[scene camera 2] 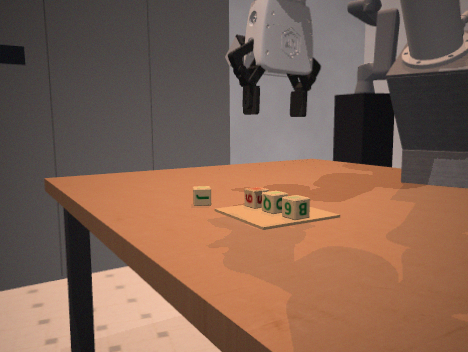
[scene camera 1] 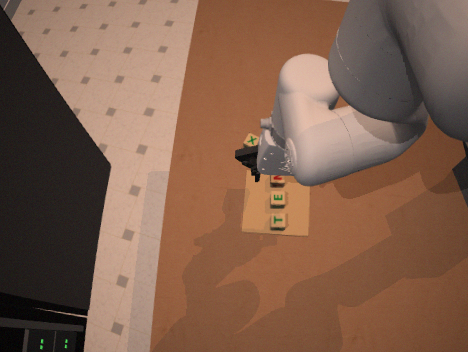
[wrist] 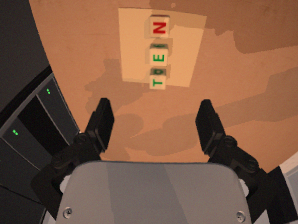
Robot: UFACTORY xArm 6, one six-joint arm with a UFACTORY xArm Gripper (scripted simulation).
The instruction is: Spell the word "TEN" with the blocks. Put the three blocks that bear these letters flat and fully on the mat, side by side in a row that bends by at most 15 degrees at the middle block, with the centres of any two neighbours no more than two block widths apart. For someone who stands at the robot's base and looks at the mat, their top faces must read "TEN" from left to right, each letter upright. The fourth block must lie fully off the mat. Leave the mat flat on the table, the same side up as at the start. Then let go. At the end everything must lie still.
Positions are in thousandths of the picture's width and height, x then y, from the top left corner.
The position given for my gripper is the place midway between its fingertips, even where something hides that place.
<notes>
I see my gripper (scene camera 2: 589, 328) and a mat (scene camera 1: 548, 612).
The mat is seen too in scene camera 2 (scene camera 2: 546, 618) and in the wrist view (wrist: 626, 141). My gripper shows as well in scene camera 1 (scene camera 1: 604, 499) and in the wrist view (wrist: 522, 489).
</notes>
